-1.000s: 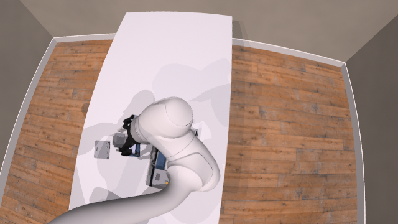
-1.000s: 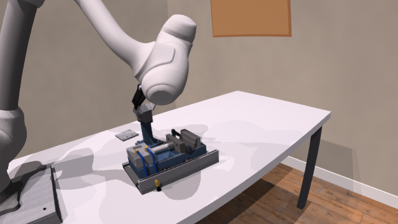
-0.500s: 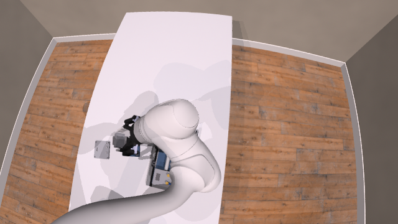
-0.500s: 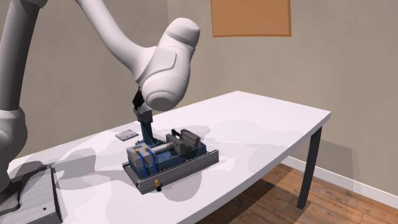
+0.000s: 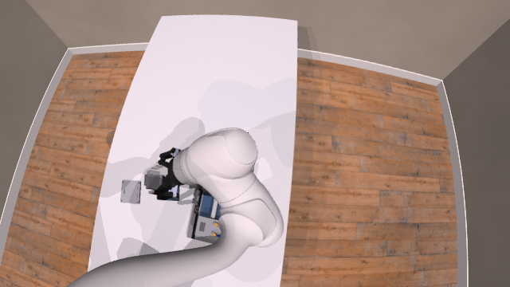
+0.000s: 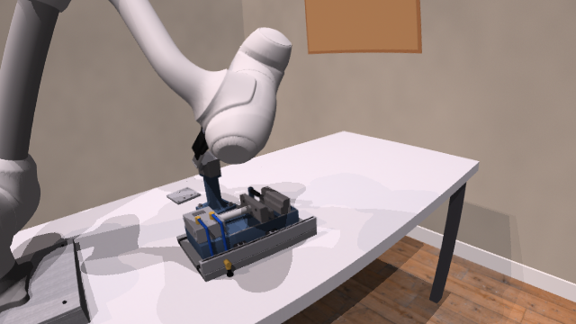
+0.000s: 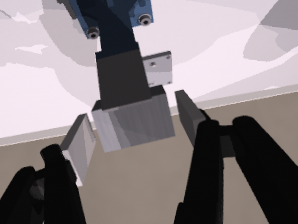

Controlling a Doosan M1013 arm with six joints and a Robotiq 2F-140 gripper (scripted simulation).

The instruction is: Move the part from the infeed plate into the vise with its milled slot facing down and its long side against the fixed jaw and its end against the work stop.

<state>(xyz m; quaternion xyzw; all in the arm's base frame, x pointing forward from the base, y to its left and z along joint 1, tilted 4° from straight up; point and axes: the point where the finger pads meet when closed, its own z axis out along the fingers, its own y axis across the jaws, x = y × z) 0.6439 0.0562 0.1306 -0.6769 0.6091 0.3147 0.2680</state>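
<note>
Right now the part is 20 mm to the left of my hand and 20 mm below it. Also, from my hand: blue post: 120 mm below, 20 mm to the left; moving jaw: 190 mm to the right, 100 mm below, 10 mm ahead; cylinder rod: 190 mm to the right, 100 mm below, 50 mm behind.
</note>
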